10 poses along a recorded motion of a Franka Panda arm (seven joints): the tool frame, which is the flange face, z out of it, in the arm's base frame.
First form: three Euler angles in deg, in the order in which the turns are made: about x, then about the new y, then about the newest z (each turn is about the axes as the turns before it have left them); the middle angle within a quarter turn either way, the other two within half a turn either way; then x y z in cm.
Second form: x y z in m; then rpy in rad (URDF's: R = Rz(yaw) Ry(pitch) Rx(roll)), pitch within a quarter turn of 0, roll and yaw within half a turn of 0. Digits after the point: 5 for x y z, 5 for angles.
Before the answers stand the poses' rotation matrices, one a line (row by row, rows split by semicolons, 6 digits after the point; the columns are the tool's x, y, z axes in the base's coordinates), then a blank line. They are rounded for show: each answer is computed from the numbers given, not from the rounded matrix.
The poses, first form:
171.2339 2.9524 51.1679 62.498 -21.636 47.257
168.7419 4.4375 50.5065 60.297 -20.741 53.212
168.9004 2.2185 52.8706 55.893 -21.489 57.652
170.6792 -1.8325 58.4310 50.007 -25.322 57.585
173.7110 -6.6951 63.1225 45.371 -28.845 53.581
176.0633 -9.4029 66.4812 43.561 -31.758 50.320
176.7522 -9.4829 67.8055 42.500 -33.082 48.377
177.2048 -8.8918 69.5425 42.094 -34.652 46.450
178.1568 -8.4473 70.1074 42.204 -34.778 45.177
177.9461 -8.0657 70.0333 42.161 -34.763 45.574
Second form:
0.626208 -0.777953 0.051506; -0.764965 -0.625830 -0.152199; 0.150638 0.055908 -0.987007
0.634084 -0.769383 0.077372; -0.747241 -0.635409 -0.194644; 0.198918 0.065605 -0.977818
0.603165 -0.796677 0.038710; -0.777862 -0.598267 -0.192371; 0.176417 0.085920 -0.980558
0.523257 -0.851575 -0.031978; -0.843473 -0.512200 -0.161879; 0.121473 0.111677 -0.986292
0.449002 -0.885892 -0.116586; -0.892381 -0.437972 -0.108796; 0.045321 0.152889 -0.987204
0.393688 -0.904609 -0.163376; -0.919242 -0.387824 -0.067732; -0.002090 0.176847 -0.984236
0.372590 -0.913254 -0.164753; -0.927946 -0.368503 -0.055880; -0.009679 0.173702 -0.984751
0.345312 -0.925672 -0.154569; -0.938451 -0.342034 -0.048180; -0.008269 0.161693 -0.986807
0.336567 -0.930131 -0.146900; -0.941453 -0.335639 -0.031815; -0.019713 0.149007 -0.988640
0.338096 -0.930594 -0.140309; -0.941005 -0.336528 -0.035485; -0.014196 0.144028 -0.989472

0.62498 -0.21636 0.47257 3.08501 -0.15121 -0.88481
0.60297 -0.20741 0.53212 3.07460 -0.20025 -0.86713
0.55893 -0.21489 0.57652 3.05419 -0.17734 -0.91123
0.50007 -0.25322 0.57585 3.02884 -0.12177 -1.01554
0.45371 -0.28845 0.53581 2.98794 -0.04534 -1.10463
0.43561 -0.31758 0.50320 2.96381 0.00209 -1.16615
0.42500 -0.33082 0.48377 2.96700 0.00968 -1.18898
0.42094 -0.34652 0.46450 2.97918 0.00827 -1.21821
0.42204 -0.34778 0.45177 2.99200 0.01971 -1.22746
0.42161 -0.34763 0.45574 2.99705 0.01420 -1.22587

